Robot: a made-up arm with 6 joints.
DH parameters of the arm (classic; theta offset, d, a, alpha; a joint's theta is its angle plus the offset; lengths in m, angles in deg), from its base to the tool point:
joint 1: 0 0.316 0 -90
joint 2: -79.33 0 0.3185 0
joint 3: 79.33 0 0.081 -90
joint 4: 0 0.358 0 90
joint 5: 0 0 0.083 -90
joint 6: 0 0.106 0 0
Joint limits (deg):
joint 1: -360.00..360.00
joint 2: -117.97..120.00
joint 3: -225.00..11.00
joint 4: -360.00..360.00
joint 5: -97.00..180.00
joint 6: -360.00..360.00
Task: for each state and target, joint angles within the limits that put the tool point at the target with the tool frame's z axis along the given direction. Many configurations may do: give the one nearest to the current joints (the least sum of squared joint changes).
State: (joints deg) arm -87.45 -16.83 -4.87 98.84 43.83 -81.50
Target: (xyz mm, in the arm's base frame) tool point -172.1 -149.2 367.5 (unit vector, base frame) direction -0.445 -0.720 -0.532
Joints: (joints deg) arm -116.60 -51.81 -7.27 107.11 -4.54 -81.50
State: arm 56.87 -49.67 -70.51 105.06 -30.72 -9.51
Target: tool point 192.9 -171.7 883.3 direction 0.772 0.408 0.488
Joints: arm 107.22 -57.43 -108.31 92.41 -59.17 -9.51
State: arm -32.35 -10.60 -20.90 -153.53 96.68 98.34
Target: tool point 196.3 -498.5 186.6 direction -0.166 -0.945 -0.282
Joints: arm -66.45 29.10 -58.99 -136.23 49.98 98.34
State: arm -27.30 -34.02 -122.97 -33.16 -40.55 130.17
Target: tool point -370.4 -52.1 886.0 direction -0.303 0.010 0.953
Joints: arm 10.21 -76.97 -85.90 -6.43 -34.58 130.17
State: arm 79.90 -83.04 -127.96 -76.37 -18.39 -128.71
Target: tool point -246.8 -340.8 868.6 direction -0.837 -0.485 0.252
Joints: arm 64.86 -42.60 -148.67 -37.08 -66.26 -128.71
